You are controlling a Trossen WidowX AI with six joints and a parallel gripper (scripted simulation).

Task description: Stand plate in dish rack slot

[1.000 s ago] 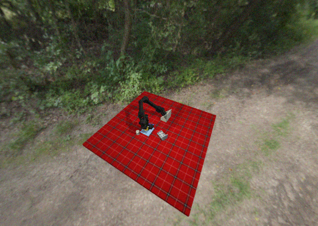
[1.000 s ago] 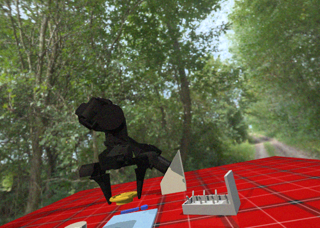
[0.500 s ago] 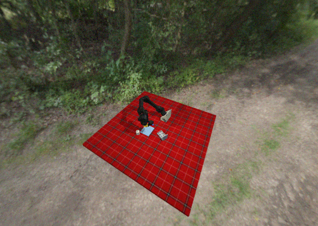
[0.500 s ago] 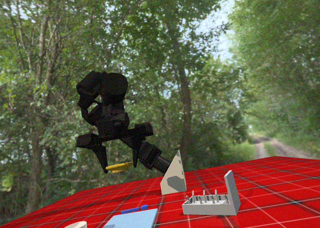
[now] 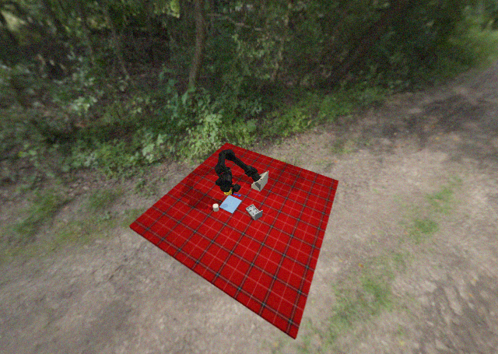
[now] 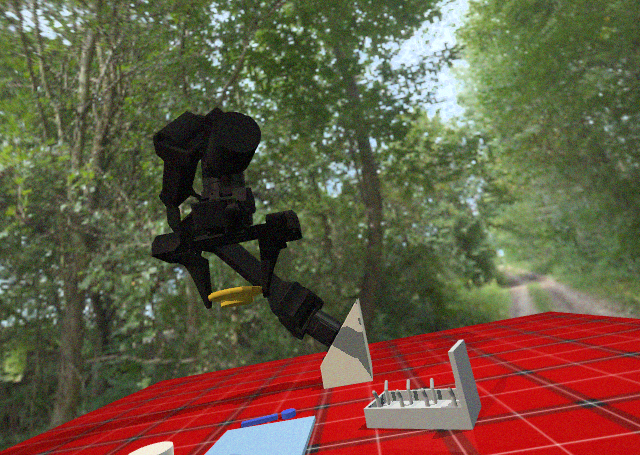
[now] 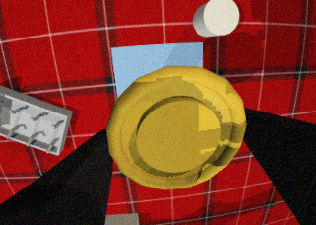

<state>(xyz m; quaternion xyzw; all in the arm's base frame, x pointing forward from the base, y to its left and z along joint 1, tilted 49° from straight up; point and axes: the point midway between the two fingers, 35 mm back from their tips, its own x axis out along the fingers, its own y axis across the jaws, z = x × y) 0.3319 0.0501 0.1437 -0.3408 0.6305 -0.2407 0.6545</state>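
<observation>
The dish rack lies 20 cm to the left of my gripper tip, 15 cm below it and 6 cm behind it. Also, from my gripper tip: white cup: 15 cm below, 8 cm to the right, 8 cm ahead; yellow plate: 1 cm above; pale blue mat: 17 cm below, 3 cm behind, 1 cm to the right.
</observation>
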